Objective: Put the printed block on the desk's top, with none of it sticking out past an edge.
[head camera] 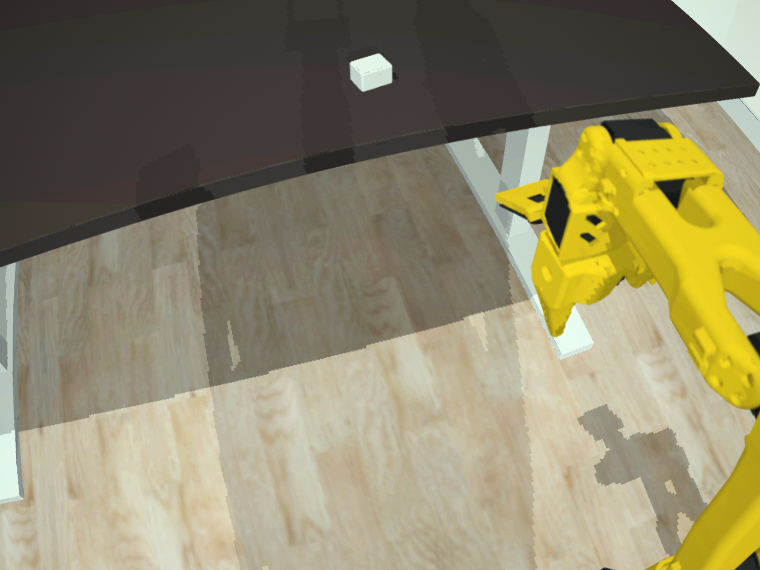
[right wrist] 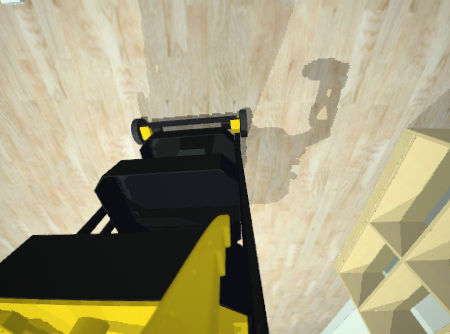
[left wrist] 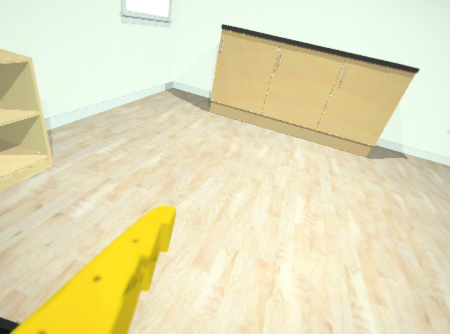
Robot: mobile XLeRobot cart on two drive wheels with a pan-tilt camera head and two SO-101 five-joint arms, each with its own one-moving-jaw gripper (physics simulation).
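Frame: origin at the left arm's base, x back, y left, z down, level; metres.
Where they show: left hand, tool point: [left wrist: 172,223]; right hand, tool point: [head camera: 558,329] [right wrist: 229,226].
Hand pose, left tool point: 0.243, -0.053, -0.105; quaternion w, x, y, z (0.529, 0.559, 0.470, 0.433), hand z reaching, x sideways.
Each offset is from my left tool point to the top centre of the thing, as dx, dy, dz. "spot": to the spot under its first point. Level surfaces: height alone.
The printed block {-0.860, -0.312, +0.133} [head camera: 370,73], white and box-shaped, rests on the dark desk's top {dz +0.160} [head camera: 233,110] in the upper middle of the head view. All of it lies inside the desk's outline, a short way back from the near edge. My right gripper [head camera: 527,265] is open and empty, in front of the desk's near edge, at the right of the head view, well apart from the block. One notched jaw of it shows in the right wrist view. My left gripper [left wrist: 167,215] is fully open; one notched jaw shows over the floor. The block does not show in either wrist view.
White desk legs {spot: -1.077, -0.709, +0.663} [head camera: 521,177] stand under the desk. The robot's black cart body [right wrist: 175,195] shows in the right wrist view, with a wooden shelf unit [right wrist: 380,190] at the right. A wooden cabinet [left wrist: 300,85] stands against the wall in the left wrist view.
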